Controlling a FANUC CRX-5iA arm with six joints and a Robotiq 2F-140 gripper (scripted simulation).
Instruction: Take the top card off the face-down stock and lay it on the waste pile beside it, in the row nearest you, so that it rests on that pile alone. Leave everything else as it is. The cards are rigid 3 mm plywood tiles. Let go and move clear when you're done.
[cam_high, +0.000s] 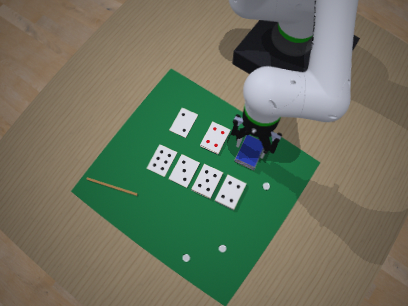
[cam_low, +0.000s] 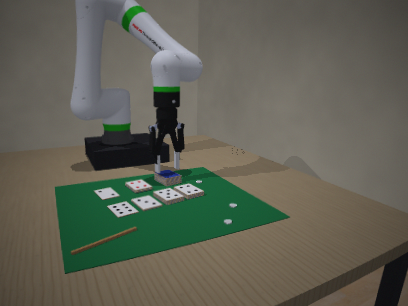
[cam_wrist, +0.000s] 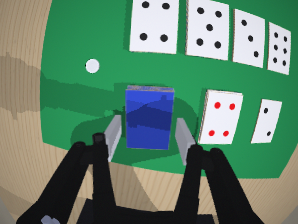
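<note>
Right now the two-pip card is 3 cm ahead of my hand, 23 cm to the right of it and 7 cm below it. The rest, counted from my hand: thin wooden stick (34 cm ahead, 29 cm to the right, 7 cm below); green mat (16 cm ahead, 9 cm to the right, 8 cm below).
</note>
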